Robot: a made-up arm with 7 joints. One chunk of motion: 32 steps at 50 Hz.
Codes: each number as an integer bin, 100 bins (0 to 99) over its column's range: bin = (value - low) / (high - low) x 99, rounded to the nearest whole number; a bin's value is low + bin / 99 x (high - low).
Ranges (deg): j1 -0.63..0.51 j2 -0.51..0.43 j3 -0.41..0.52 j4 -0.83..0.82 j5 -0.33..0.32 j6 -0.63..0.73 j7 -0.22..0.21
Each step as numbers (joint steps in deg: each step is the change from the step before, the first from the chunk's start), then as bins.
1 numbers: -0.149 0.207 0.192 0.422 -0.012 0.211 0.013
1 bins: 42 76 64 75 48 61 54
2 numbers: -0.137 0.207 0.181 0.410 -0.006 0.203 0.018
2 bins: 43 76 63 74 49 61 55
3 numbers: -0.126 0.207 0.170 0.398 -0.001 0.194 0.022
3 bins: 44 76 62 74 50 60 56
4 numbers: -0.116 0.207 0.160 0.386 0.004 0.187 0.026
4 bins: 45 76 61 73 51 59 57
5 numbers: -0.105 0.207 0.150 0.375 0.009 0.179 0.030
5 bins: 46 76 60 72 52 59 58
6 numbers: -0.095 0.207 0.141 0.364 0.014 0.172 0.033
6 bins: 46 76 59 72 52 58 58
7 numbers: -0.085 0.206 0.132 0.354 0.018 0.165 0.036
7 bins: 47 75 58 71 53 58 59
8 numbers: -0.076 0.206 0.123 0.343 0.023 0.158 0.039
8 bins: 48 75 57 70 54 57 60
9 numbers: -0.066 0.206 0.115 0.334 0.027 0.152 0.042
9 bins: 49 75 56 70 54 57 60
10 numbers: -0.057 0.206 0.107 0.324 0.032 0.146 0.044
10 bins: 50 75 55 69 55 56 61
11 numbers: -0.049 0.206 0.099 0.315 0.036 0.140 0.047
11 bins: 50 75 54 69 56 56 61
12 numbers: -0.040 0.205 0.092 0.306 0.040 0.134 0.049
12 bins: 51 75 53 68 56 56 62
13 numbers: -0.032 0.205 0.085 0.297 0.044 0.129 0.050
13 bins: 52 75 53 68 57 55 62
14 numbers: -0.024 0.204 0.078 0.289 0.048 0.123 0.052
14 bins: 53 75 52 67 58 55 63
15 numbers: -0.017 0.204 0.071 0.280 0.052 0.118 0.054
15 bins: 53 75 51 67 58 54 63
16 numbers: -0.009 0.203 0.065 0.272 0.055 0.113 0.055
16 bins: 54 75 51 66 59 54 63
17 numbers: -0.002 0.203 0.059 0.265 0.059 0.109 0.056
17 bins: 55 75 50 66 59 54 64
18 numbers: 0.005 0.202 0.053 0.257 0.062 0.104 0.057
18 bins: 55 75 49 65 60 53 64
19 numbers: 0.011 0.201 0.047 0.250 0.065 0.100 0.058
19 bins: 56 75 49 65 60 53 64
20 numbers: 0.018 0.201 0.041 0.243 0.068 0.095 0.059
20 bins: 56 75 48 64 61 53 64
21 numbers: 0.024 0.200 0.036 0.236 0.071 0.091 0.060
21 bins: 57 75 47 64 61 52 64
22 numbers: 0.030 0.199 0.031 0.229 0.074 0.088 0.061
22 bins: 57 75 47 64 62 52 65
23 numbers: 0.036 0.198 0.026 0.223 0.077 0.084 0.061
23 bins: 58 75 46 63 62 52 65
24 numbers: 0.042 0.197 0.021 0.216 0.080 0.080 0.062
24 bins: 58 74 46 63 62 52 65
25 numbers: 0.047 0.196 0.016 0.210 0.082 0.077 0.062
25 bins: 59 74 45 62 63 51 65
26 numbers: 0.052 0.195 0.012 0.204 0.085 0.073 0.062
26 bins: 59 74 45 62 63 51 65
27 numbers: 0.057 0.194 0.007 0.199 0.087 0.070 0.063
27 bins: 60 74 44 62 64 51 65
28 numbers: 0.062 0.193 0.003 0.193 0.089 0.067 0.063
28 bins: 60 74 44 61 64 51 65
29 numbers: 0.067 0.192 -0.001 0.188 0.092 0.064 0.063
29 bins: 61 74 44 61 64 51 65
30 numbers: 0.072 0.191 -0.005 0.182 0.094 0.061 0.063
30 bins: 61 74 43 61 65 50 65
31 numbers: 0.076 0.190 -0.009 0.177 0.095 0.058 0.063
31 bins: 61 74 43 60 65 50 65
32 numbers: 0.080 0.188 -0.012 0.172 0.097 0.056 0.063
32 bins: 62 74 42 60 65 50 65
